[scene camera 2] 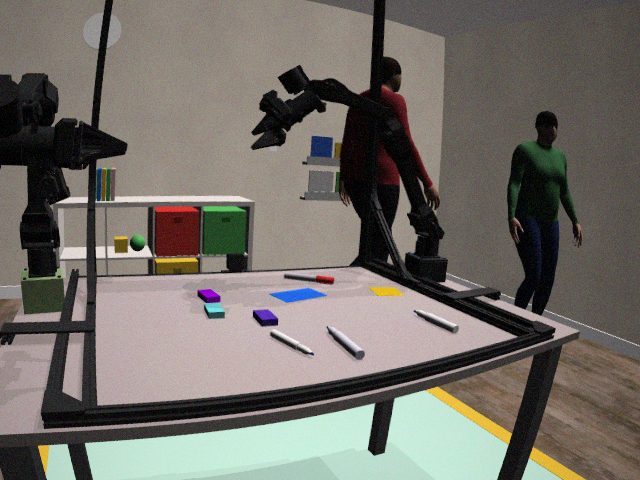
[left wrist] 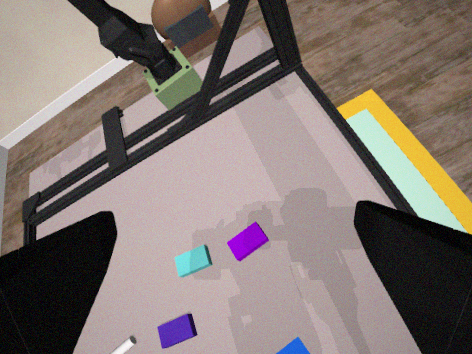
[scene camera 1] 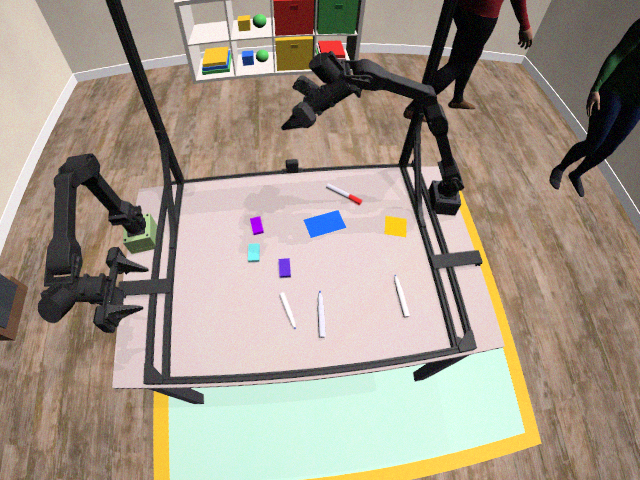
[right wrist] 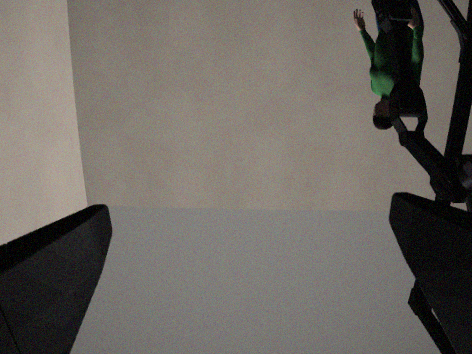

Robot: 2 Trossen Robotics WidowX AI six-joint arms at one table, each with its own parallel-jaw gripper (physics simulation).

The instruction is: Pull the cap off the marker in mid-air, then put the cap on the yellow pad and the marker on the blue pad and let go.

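Frame: origin at the left arm's base, x ahead, y left, z up, level; millimetres.
Seen in the pictures: left gripper, fingertip midpoint: (scene camera 2: 252,141) (left wrist: 236,218) (scene camera 1: 286,123); right gripper, fingertip midpoint: (scene camera 2: 126,149) (scene camera 1: 145,288) (right wrist: 251,213); left arm's base, origin of the base link: (scene camera 2: 426,256) (scene camera 1: 447,191); right arm's base, origin of the base link: (scene camera 2: 41,273) (left wrist: 165,69) (scene camera 1: 136,227).
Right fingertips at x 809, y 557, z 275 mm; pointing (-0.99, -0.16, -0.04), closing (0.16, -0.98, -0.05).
Offsets run from my right fingertips to a thing's top centre.
A white marker with a red cap {dx -438, dy -553, dz -328 mm} (scene camera 1: 343,193) (scene camera 2: 309,279) lies near the table's far edge, its cap on the end toward the picture's right. The flat blue pad {dx -378, dy -425, dz -346 mm} (scene camera 1: 324,223) (scene camera 2: 298,295) (left wrist: 296,347) lies nearer the camera than the marker. The flat yellow pad {dx -625, dy -437, dz -346 mm} (scene camera 1: 395,226) (scene camera 2: 386,291) lies right of the blue pad in both scene views. My left gripper (scene camera 1: 287,122) (scene camera 2: 253,141) (left wrist: 236,218) is open and empty, high above the table's far side. My right gripper (scene camera 1: 144,289) (scene camera 2: 125,147) (right wrist: 251,213) is open and empty, raised at the picture's left; its wrist view shows no marker or pad.
Three white pens with blue tips {dx -289, dy -101, dz -331 mm} (scene camera 1: 287,311) {dx -385, dy -102, dz -328 mm} (scene camera 1: 321,315) {dx -629, dy -176, dz -328 mm} (scene camera 1: 401,296) lie toward the near side. A magenta block {dx -150, dy -393, dz -332 mm} (scene camera 1: 256,225) (left wrist: 248,241), a cyan block {dx -157, dy -289, dz -332 mm} (scene camera 1: 253,252) (left wrist: 193,260) and a violet block {dx -263, dy -244, dz -332 mm} (scene camera 1: 284,267) (left wrist: 177,330) lie left of centre. Black rails and posts frame the table.
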